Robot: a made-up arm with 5 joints.
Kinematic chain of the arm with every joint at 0, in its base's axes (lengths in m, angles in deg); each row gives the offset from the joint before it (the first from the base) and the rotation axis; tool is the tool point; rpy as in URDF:
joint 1: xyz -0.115 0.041 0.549 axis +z
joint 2: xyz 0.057 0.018 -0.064 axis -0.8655 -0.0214 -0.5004
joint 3: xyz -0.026 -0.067 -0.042 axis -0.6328 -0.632 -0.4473
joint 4: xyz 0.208 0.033 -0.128 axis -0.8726 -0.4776 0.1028
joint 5: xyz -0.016 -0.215 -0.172 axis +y
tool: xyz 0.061 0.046 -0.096 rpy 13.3 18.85 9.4
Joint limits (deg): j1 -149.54..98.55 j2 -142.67..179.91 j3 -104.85..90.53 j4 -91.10..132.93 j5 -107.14..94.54
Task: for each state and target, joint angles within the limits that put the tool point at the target. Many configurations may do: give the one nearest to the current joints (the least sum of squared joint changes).
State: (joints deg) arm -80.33 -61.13 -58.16 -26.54 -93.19
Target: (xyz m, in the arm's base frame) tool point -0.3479 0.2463 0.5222
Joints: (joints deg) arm -47.60 -83.70 -101.99 -58.66 -95.63
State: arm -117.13 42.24 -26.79 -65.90 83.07
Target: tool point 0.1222 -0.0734 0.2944
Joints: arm -149.54 26.70 -51.24 -81.74 46.22
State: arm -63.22 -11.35 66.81 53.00 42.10
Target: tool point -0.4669 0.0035 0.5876
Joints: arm -85.14 -32.02 88.78 78.76 73.42
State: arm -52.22 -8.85 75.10 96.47 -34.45
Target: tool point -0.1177 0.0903 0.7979
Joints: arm -34.78 9.67 90.53 110.46 15.88
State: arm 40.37 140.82 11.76 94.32 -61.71
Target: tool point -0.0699 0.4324 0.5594
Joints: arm 44.91 164.49 47.82 89.21 -48.77
